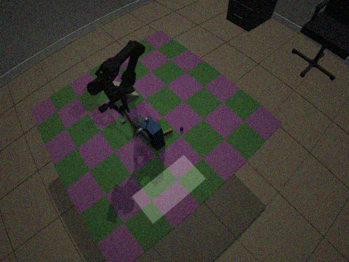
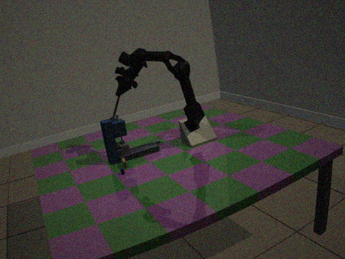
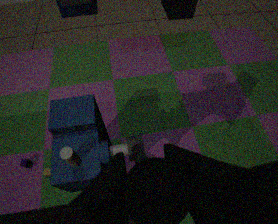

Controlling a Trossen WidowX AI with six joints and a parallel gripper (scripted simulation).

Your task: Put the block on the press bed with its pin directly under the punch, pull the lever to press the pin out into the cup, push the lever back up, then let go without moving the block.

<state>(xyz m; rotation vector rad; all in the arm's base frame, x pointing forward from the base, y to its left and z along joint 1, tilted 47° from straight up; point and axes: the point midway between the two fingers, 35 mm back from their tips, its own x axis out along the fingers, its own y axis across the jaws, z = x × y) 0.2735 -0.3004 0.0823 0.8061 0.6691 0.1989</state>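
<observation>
The thin lever lies 50 mm below my gripper tip, 10 mm to the left of it and 10 mm ahead of it. From my gripper tip the other things lie so: small purple piece: 300 mm below, 230 mm to the left, 130 mm ahead; then small tan piece: 290 mm below, 160 mm to the left, 90 mm ahead.
</observation>
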